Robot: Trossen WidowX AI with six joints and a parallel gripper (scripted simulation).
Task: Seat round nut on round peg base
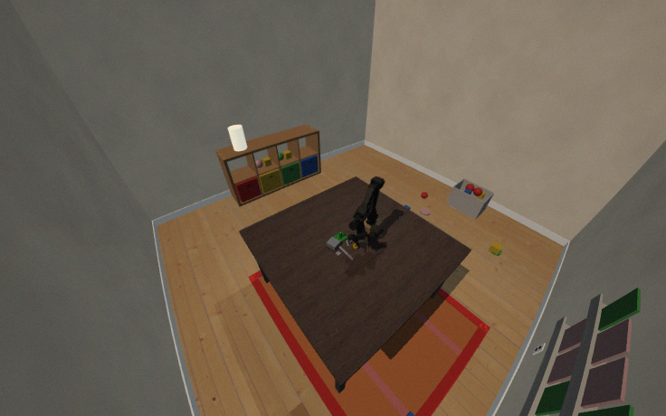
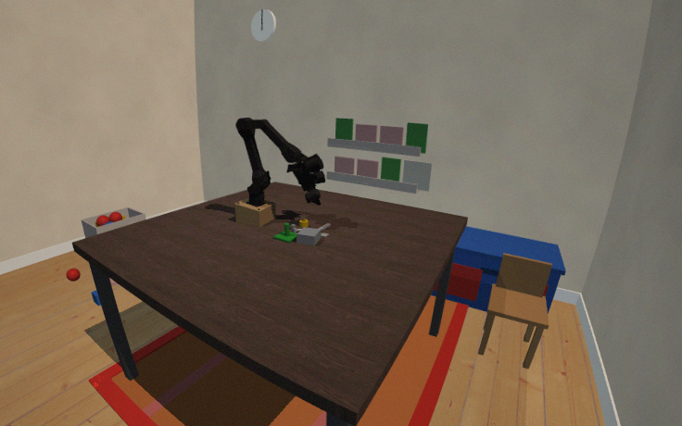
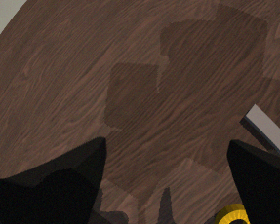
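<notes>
Now: the small grey cube 140 mm to the right of my hand, 120 mm below it and 30 mm behind it. From my hand the other things lie so: grey bar 120 mm below, 80 mm to the right, 70 mm ahead; grey square tile 130 mm below, 120 mm to the right, 120 mm ahead; grey bolt-like piece 150 mm to the right, 120 mm below.
</notes>
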